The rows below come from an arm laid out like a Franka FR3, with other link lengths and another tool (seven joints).
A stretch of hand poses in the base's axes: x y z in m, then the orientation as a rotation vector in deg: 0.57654, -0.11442, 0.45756, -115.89, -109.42, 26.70; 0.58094, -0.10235, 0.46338, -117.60, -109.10, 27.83; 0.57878, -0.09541, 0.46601, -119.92, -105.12, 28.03; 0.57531, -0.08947, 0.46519, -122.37, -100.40, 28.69; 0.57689, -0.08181, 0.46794, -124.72, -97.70, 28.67; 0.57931, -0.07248, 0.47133, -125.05, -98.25, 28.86; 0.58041, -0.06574, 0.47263, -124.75, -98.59, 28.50; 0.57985, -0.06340, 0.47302, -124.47, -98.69, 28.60; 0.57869, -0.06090, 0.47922, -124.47, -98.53, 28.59; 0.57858, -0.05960, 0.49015, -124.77, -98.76, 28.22; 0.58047, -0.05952, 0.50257, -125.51, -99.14, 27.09; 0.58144, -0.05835, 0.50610, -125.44, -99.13, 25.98; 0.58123, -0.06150, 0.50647, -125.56, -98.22, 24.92; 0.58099, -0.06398, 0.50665, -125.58, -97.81, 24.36
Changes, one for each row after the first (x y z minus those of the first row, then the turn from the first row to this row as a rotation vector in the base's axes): 0.00440, 0.01207, 0.00582, -1.52, -0.33, -0.65; 0.00224, 0.01901, 0.00845, -1.76, 0.49, -3.82; -0.00123, 0.02495, 0.00763, -2.23, 1.71, -7.42; 0.00035, 0.03261, 0.01038, -2.88, 1.65, -9.85; 0.00277, 0.04194, 0.01377, -3.33, 1.26, -9.59; 0.00387, 0.04868, 0.01507, -3.03, 1.13, -9.33; 0.00331, 0.05102, 0.01546, -2.95, 1.29, -9.17; 0.00215, 0.05352, 0.02166, -2.90, 1.36, -9.27; 0.00204, 0.05482, 0.03259, -2.93, 0.93, -9.28; 0.00393, 0.05490, 0.04501, -2.82, -0.13, -9.44; 0.00490, 0.05607, 0.04854, -2.14, -0.52, -9.59; 0.00469, 0.05292, 0.04891, -1.37, -0.58, -10.34; 0.00445, 0.05044, 0.04909, -0.95, -0.62, -10.68
